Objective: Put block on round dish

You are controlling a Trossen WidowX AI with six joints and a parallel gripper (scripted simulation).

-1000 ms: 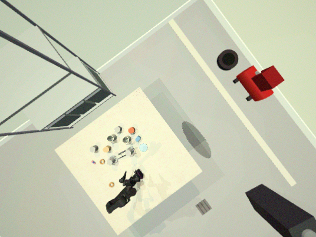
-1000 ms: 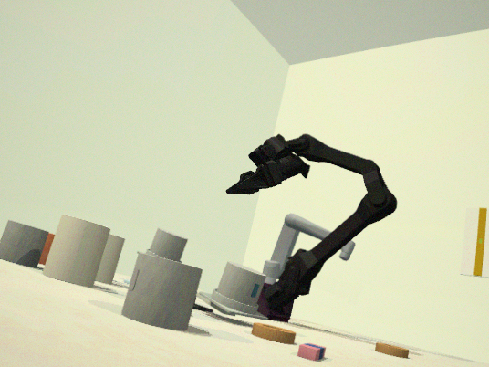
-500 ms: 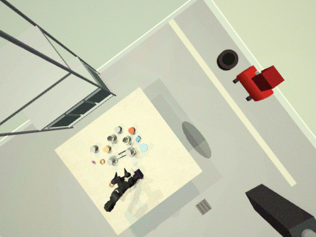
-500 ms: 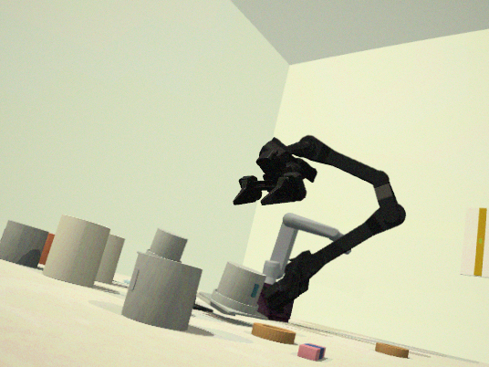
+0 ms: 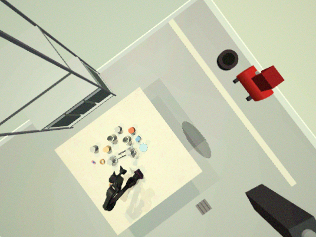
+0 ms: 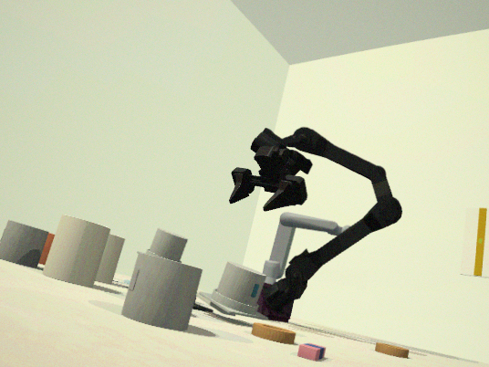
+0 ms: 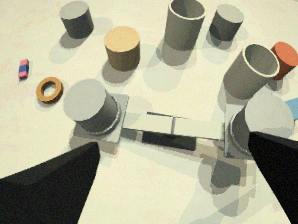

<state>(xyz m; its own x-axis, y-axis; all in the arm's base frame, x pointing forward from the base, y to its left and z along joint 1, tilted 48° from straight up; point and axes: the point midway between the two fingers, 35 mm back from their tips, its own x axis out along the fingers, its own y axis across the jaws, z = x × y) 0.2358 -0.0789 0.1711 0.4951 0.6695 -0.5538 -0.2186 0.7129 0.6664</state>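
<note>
Right now the pale block is 70 mm ahead of my gripper tip, 110 mm to the left of it and 180 mm below it. The rest, counted from my gripper tip: balance beam 70 mm ahead, 20 mm to the right, 190 mm below; then balance 80 mm ahead, 20 mm to the right, 200 mm below; then tan cylinder 210 mm ahead, 90 mm to the left, 190 mm below.
</note>
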